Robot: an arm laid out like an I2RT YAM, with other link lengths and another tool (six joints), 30 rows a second.
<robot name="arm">
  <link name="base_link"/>
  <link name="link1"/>
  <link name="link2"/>
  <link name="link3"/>
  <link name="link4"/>
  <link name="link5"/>
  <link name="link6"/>
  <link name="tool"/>
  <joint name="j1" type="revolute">
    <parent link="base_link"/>
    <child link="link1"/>
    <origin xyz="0 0 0.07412" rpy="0 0 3.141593"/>
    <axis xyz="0 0 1"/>
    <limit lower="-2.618" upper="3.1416"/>
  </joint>
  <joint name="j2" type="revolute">
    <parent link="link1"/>
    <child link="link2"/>
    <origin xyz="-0.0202 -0.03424 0.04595" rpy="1.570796 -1.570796 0"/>
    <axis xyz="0 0 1"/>
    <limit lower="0" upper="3.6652"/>
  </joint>
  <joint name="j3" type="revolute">
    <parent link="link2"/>
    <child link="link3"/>
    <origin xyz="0 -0.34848 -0.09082" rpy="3.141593 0 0"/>
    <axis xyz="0 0 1"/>
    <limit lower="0" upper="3.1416"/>
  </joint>
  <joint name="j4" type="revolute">
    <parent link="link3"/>
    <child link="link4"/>
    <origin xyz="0.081 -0.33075 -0.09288" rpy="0 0 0"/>
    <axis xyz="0 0 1"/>
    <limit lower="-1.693" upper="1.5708"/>
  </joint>
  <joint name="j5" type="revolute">
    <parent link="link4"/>
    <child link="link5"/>
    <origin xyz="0.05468 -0.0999 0.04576" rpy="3.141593 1.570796 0"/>
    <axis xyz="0 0 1"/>
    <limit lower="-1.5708" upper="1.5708"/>
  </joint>
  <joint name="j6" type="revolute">
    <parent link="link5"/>
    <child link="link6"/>
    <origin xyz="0 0.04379 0.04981" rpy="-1.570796 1.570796 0"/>
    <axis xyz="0 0 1"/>
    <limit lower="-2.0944" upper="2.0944"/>
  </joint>
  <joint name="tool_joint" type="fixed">
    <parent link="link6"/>
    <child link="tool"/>
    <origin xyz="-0.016 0.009 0.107" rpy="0 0.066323 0.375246"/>
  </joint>
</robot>
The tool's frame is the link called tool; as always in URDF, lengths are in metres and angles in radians.
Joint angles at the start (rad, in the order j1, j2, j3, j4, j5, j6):
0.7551, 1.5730, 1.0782, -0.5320, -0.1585, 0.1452
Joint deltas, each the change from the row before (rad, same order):
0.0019, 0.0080, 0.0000, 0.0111, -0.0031, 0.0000
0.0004, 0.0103, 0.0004, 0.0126, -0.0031, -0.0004
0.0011, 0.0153, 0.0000, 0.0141, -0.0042, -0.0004
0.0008, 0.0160, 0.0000, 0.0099, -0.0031, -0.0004
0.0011, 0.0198, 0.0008, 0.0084, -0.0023, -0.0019
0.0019, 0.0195, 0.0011, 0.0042, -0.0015, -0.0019
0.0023, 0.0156, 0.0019, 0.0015, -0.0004, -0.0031
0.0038, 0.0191, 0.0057, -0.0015, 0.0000, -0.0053
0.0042, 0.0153, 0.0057, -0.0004, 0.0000, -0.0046
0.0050, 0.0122, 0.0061, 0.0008, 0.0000, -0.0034
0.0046, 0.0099, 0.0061, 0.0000, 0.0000, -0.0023
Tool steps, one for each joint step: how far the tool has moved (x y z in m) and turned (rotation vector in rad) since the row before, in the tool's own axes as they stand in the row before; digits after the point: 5 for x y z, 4 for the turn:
0.00038, -0.00130, 0.00353, 0.0051, 0.0004, -0.0018
0.00083, -0.00059, 0.00432, 0.0042, 0.0006, -0.0009
-0.00020, -0.00024, 0.00644, 0.0035, -0.0035, -0.0009
-0.00115, 0.00072, 0.00658, 0.0000, -0.0071, 0.0000
-0.00187, 0.00138, 0.00789, -0.0027, -0.0106, -0.0012
-0.00279, 0.00158, 0.00766, -0.0048, -0.0136, -0.0014
-0.00231, 0.00101, 0.00595, -0.0045, -0.0115, -0.0032
-0.00229, 0.00037, 0.00669, -0.0054, -0.0142, -0.0063
-0.00145, -0.00060, 0.00528, -0.0029, -0.0101, -0.0067
-0.00064, -0.00175, 0.00410, -0.0004, -0.0064, -0.0069
-0.00031, -0.00189, 0.00316, 0.0001, -0.0049, -0.0057

